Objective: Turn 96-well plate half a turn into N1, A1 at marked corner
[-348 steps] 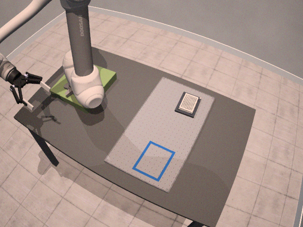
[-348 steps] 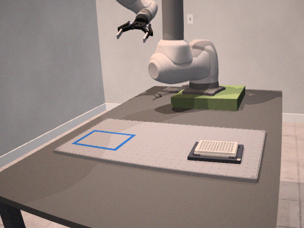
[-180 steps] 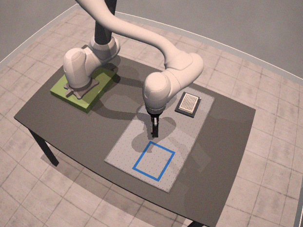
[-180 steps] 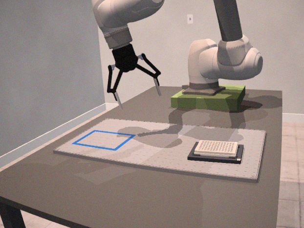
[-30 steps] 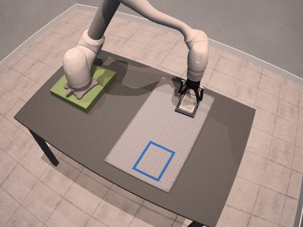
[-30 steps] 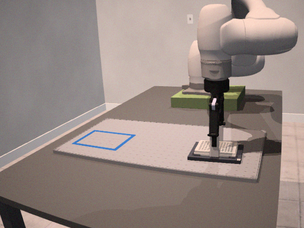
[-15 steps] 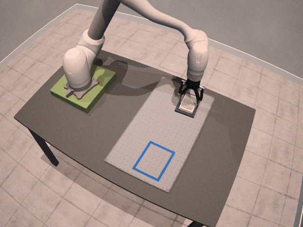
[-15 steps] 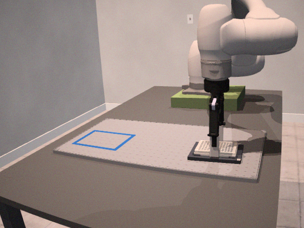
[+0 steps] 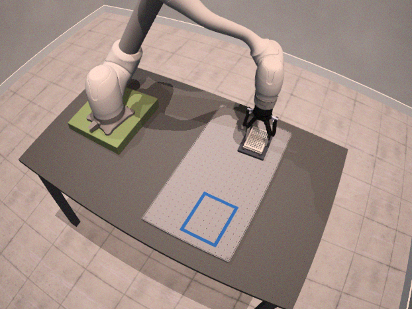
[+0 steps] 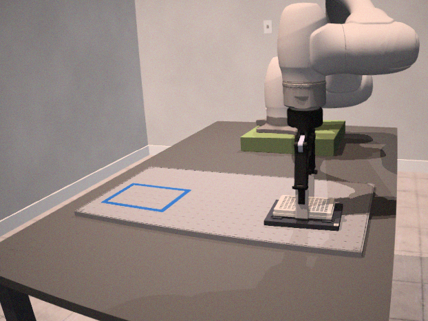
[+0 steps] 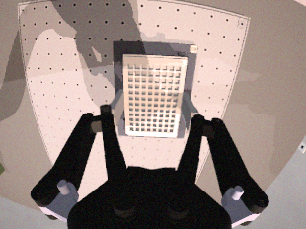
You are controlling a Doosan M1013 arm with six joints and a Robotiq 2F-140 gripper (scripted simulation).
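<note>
Right now my hand is 40 mm above the dark plate nest N1. Also, from my hand: pale A1 mark 30 mm ahead, 90 mm to the left, 30 mm below; then white 96-well plate 20 mm below.
</note>
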